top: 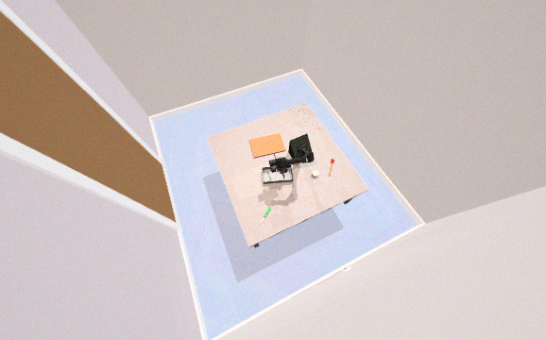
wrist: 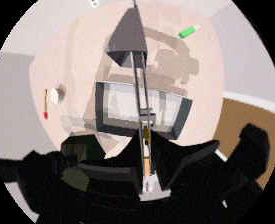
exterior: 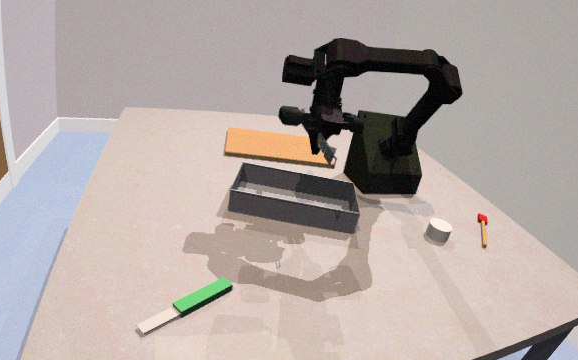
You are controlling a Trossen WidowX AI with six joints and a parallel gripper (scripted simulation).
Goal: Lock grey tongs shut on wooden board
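My gripper tip is 13 cm above the grey roasting tin, 2 cm to the left of it and 1 cm short of it. Round my gripper tip: red-headed tool (55 cm behind, 16 cm to the left, 15 cm below); wooden board (40 cm to the right, 15 cm below, 8 cm behind); white puck (33 cm behind, 16 cm to the left, 14 cm below).
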